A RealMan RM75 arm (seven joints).
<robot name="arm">
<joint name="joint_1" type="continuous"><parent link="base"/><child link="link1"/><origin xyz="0 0 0.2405"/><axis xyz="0 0 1"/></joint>
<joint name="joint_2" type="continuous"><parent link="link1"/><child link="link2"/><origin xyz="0 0 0"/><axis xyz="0 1 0"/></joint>
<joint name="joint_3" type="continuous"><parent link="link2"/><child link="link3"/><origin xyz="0 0 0.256"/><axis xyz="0 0 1"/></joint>
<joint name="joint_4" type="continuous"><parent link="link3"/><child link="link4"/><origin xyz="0 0 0"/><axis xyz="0 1 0"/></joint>
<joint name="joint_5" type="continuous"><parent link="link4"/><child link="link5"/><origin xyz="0 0 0.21"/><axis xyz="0 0 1"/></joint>
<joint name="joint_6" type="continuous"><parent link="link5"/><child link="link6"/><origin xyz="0 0 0"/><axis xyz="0 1 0"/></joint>
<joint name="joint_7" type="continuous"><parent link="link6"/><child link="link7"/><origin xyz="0 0 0.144"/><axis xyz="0 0 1"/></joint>
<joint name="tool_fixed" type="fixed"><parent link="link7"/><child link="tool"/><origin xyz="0 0 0"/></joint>
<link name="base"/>
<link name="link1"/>
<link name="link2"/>
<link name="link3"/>
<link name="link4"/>
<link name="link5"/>
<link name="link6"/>
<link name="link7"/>
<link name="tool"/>
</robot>
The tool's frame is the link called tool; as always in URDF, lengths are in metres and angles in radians. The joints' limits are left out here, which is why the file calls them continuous.
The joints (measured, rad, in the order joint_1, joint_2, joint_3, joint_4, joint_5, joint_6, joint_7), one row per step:
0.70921, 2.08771, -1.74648, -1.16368, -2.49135, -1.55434, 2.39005
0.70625, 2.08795, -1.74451, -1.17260, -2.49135, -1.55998, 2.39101
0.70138, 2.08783, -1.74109, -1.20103, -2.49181, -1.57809, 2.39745
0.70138, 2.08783, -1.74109, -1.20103, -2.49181, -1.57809, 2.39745
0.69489, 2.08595, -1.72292, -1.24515, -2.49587, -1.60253, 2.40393
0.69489, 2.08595, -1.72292, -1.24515, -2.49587, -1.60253, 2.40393
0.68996, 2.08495, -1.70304, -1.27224, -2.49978, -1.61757, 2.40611
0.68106, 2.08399, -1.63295, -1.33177, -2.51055, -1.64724, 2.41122
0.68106, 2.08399, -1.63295, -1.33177, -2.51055, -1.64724, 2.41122
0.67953, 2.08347, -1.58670, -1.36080, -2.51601, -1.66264, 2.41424
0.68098, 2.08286, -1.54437, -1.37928, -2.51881, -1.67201, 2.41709
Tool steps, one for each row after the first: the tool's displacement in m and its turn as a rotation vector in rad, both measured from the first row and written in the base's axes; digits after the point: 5 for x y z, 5 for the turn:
-0.00092, -0.00058, 0.00082, -0.00021, 0.00237, 0.00041
-0.00488, -0.00187, 0.00348, -0.00018, 0.00681, 0.00500
-0.00488, -0.00187, 0.00348, -0.00018, 0.00681, 0.00500
-0.01088, -0.00116, 0.00995, 0.01225, 0.01822, 0.01262
-0.01088, -0.00116, 0.00995, 0.01225, 0.01822, 0.01262
-0.01412, 0.00024, 0.01522, 0.02578, 0.02855, 0.01402
-0.02150, 0.00694, 0.03067, 0.07829, 0.06448, 0.00771
-0.02150, 0.00694, 0.03067, 0.07829, 0.06448, 0.00771
-0.02530, 0.01170, 0.04047, 0.11295, 0.08665, 0.00053
-0.02811, 0.01643, 0.04887, 0.14494, 0.10775, -0.00876

